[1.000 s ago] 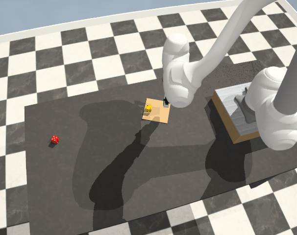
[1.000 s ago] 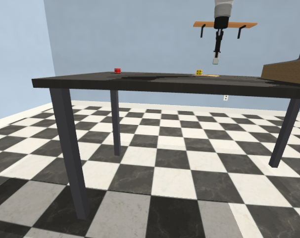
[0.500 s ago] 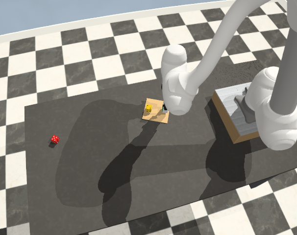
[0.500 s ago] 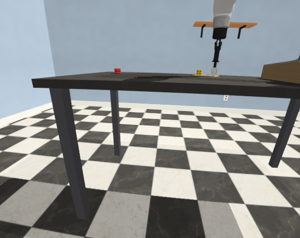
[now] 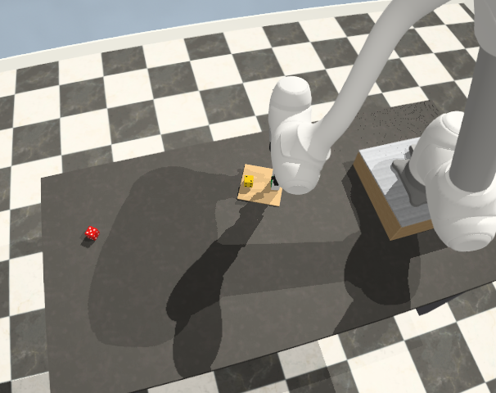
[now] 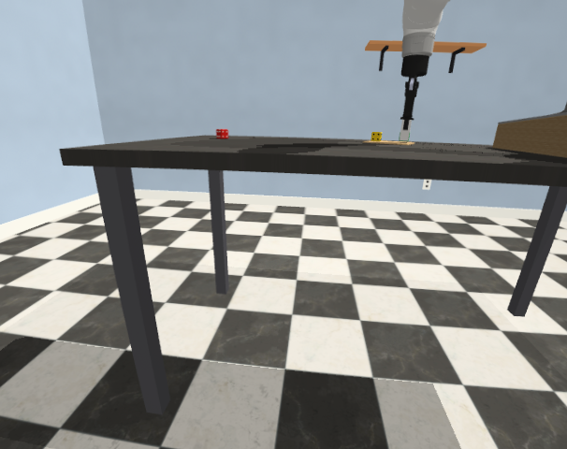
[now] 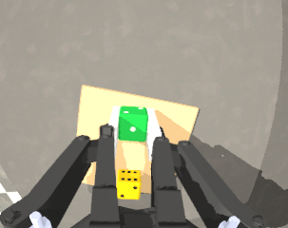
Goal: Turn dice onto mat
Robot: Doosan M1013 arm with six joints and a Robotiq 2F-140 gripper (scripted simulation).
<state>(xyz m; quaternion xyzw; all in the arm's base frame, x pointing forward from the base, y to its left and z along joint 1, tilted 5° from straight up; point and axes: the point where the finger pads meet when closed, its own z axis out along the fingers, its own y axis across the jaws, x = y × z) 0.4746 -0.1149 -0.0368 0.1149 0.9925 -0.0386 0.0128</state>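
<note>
The green die lies 20 mm below my hand. The rest, counted from my hand: tan mat (40 mm below, 40 mm ahead, 10 mm to the right); then yellow die (90 mm ahead, 20 mm to the right, 20 mm below); then red die (600 mm ahead, 90 mm to the left, 30 mm below).
</note>
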